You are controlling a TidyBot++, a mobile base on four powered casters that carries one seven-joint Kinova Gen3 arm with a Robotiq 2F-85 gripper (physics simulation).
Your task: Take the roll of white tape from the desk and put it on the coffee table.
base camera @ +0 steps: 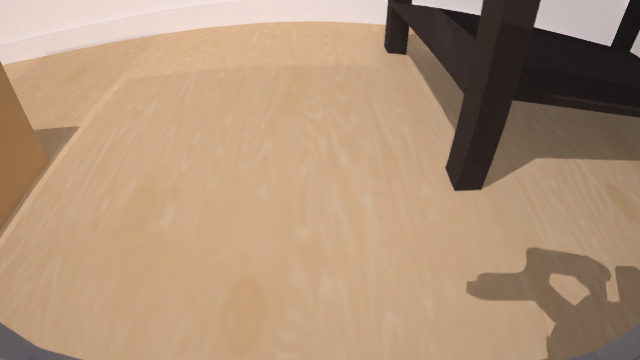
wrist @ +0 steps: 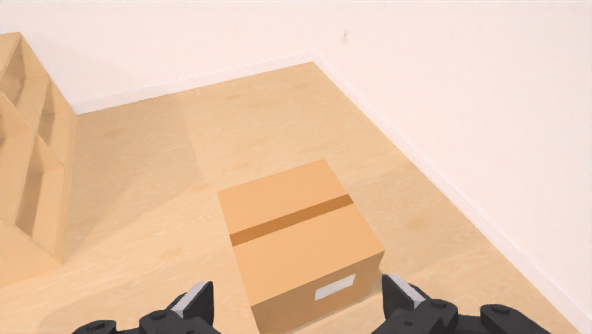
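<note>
My gripper is open with nothing between its fingers, at the bottom of the wrist view. It is above a closed cardboard box that stands on the floor. The dark brown coffee table shows in part at the upper right of the base camera view, with its legs and low shelf; its top is out of view there. The roll of white tape and the desk do not show in either view.
The cardboard box also shows at the base view's left edge. A light wooden shelf unit stands at the wrist view's left. White walls meet in a corner behind. An arm shadow falls on the wooden floor at lower right.
</note>
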